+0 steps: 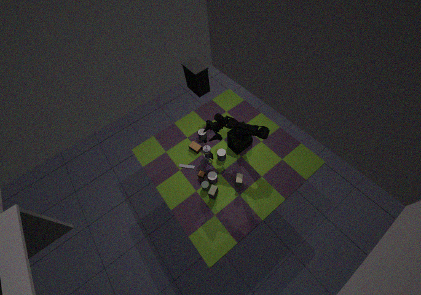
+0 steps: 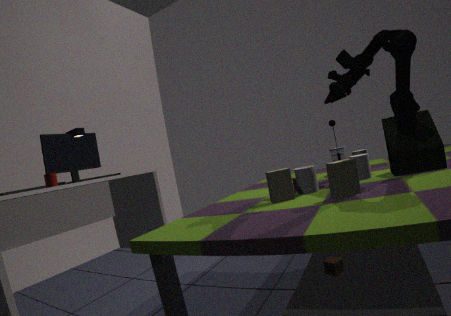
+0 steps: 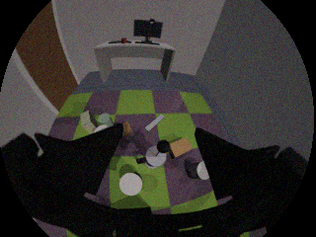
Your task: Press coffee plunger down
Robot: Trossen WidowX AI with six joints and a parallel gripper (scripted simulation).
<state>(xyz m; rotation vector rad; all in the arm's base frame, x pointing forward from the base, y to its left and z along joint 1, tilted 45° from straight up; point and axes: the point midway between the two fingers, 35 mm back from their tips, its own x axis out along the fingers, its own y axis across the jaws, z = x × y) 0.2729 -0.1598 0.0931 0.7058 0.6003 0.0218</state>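
The coffee press lies 10 mm to the right of my gripper tip and 210 mm below it. Also, from my gripper tip: tan block 40 mm ahead, 170 mm to the right, 310 mm below; flat grey bar 220 mm ahead, 70 mm to the right, 330 mm below.
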